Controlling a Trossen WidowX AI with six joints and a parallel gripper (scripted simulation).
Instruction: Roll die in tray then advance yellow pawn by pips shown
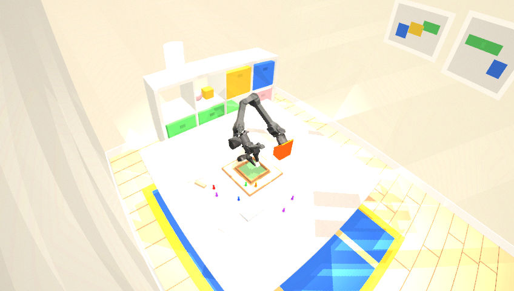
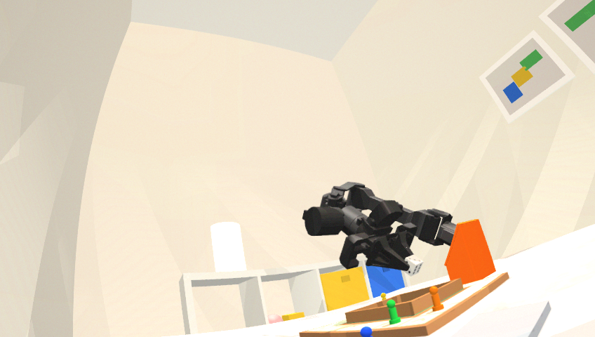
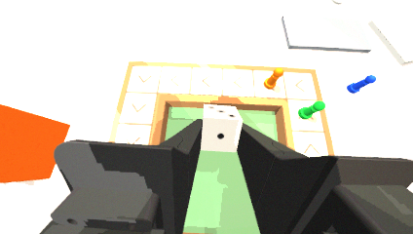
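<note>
Now: the yellow pawn 5 cm behind my gripper tip, 14 cm to the right of it and 6 cm below it. The rest, counted from my gripper tip: white die right at my gripper tip; orange pawn 8 cm ahead, 8 cm to the left, 6 cm below; green tray 1 cm ahead, 3 cm to the right, 8 cm below.
</note>
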